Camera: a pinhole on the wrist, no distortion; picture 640 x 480 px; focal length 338.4 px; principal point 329.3 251.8 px. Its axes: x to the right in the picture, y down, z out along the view. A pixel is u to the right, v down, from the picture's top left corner.
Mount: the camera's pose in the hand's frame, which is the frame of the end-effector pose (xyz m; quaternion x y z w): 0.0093 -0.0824 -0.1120 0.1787 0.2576 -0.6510 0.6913
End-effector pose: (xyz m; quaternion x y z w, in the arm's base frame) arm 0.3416 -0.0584 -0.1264 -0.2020 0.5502 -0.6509 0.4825
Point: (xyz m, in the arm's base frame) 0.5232 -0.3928 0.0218
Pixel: 98 344
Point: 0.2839 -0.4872 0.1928
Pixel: 321 411
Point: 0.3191 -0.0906 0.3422
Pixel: 442 125
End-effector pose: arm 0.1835 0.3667 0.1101 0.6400 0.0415 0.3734 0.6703
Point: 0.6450 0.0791 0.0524
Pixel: 198 295
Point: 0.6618 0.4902 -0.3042
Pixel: 544 367
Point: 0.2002 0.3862 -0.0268
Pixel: 295 38
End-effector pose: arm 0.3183 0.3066 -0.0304 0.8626 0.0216 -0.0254 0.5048
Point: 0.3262 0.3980 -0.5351
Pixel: 447 232
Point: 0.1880 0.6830 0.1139
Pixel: behind the camera
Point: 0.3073 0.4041 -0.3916
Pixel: 439 212
